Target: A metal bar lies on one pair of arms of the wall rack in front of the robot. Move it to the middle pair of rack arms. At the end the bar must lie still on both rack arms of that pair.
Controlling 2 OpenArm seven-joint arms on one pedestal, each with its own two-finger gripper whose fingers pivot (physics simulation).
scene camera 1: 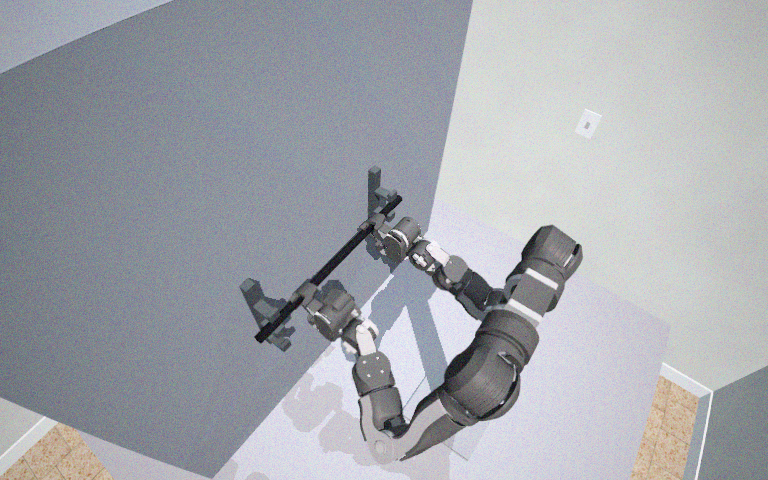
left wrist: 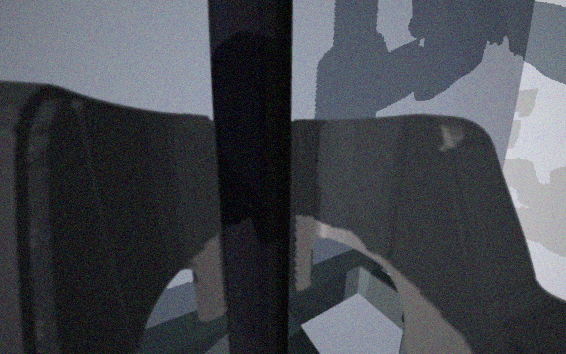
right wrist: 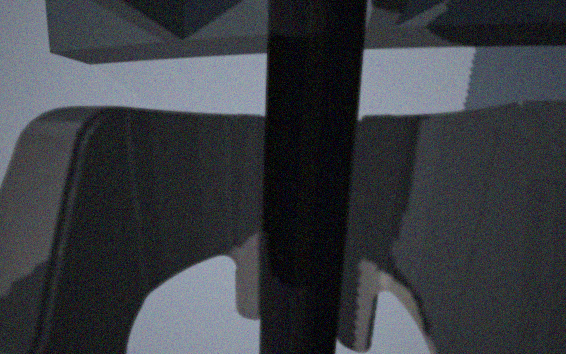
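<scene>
The black metal bar [scene camera 1: 339, 254] [left wrist: 255, 165] [right wrist: 307, 200] runs diagonally across the front of the wall rack, whose two uprights [scene camera 1: 374, 183] [scene camera 1: 252, 293] carry short arms. Its ends cross in front of the rack arms at both sides. My left gripper [scene camera 1: 304, 291] [left wrist: 254, 122] is shut on the bar near its lower end. My right gripper [scene camera 1: 371, 221] [right wrist: 312, 120] is shut on it near its upper end. The steep view and the overlap hide which pair the bar is level with and whether it touches any rack arm.
A large grey wall panel [scene camera 1: 169, 198] stands behind the rack. Part of the rack [right wrist: 215, 46] crosses the top of the right wrist view, beyond the fingertips. A pale wall [scene camera 1: 651, 186] with a switch plate [scene camera 1: 587, 123] stands at the right.
</scene>
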